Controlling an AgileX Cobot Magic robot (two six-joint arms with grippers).
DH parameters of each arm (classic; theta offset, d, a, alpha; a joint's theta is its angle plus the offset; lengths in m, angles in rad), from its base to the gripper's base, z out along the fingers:
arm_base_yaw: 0 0.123 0 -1.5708
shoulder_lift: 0.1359 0 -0.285 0
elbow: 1.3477 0 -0.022 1.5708
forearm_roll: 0 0.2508 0 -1.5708
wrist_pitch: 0 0 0.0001 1.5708
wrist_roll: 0 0.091 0 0
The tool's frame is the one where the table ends.
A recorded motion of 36 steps. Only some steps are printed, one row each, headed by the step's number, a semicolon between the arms.
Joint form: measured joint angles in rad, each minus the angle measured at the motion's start. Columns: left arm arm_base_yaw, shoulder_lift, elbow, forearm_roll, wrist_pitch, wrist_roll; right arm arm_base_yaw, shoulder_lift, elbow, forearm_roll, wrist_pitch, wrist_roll.
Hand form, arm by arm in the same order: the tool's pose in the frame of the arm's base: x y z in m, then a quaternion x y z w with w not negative. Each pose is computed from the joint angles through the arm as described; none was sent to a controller.
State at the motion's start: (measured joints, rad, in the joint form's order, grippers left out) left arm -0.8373 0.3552 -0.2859 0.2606 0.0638 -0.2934; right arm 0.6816 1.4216 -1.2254 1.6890 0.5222 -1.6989
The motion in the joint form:
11: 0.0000 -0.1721 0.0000 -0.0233 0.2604 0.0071; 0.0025 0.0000 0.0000 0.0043 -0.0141 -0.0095
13: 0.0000 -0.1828 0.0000 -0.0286 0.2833 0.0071; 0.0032 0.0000 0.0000 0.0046 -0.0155 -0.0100
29: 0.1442 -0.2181 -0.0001 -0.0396 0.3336 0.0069; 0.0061 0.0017 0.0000 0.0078 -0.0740 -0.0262
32: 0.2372 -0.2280 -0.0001 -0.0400 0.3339 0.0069; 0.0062 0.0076 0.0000 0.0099 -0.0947 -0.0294
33: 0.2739 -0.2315 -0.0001 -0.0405 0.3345 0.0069; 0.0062 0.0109 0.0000 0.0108 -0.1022 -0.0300
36: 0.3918 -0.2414 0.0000 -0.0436 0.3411 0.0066; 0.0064 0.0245 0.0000 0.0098 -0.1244 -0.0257
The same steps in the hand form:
11: 0.0463 -0.0411 0.2699 0.26079 0.70321 -0.26160 0.60749; 0.2260 0.2411 0.3993 -0.39627 0.60079 0.39506 0.57093
13: 0.0452 -0.0395 0.2685 0.25904 0.70808 -0.26037 0.60310; 0.2259 0.2412 0.3993 -0.39616 0.60089 0.39476 0.57110
29: 0.0464 -0.0285 0.2660 0.20165 0.73148 -0.21610 0.61447; 0.2304 0.2400 0.3980 -0.38575 0.61149 0.37268 0.58171
32: 0.0476 -0.0232 0.2665 0.16637 0.73711 -0.18880 0.62717; 0.2333 0.2403 0.3958 -0.38087 0.61771 0.36528 0.58304
33: 0.0480 -0.0212 0.2666 0.15238 0.73917 -0.17783 0.63149; 0.2346 0.2405 0.3947 -0.37892 0.62048 0.36272 0.58298
36: 0.0488 -0.0147 0.2665 0.10690 0.74609 -0.14180 0.64173; 0.2392 0.2420 0.3897 -0.37288 0.63072 0.35547 0.58033

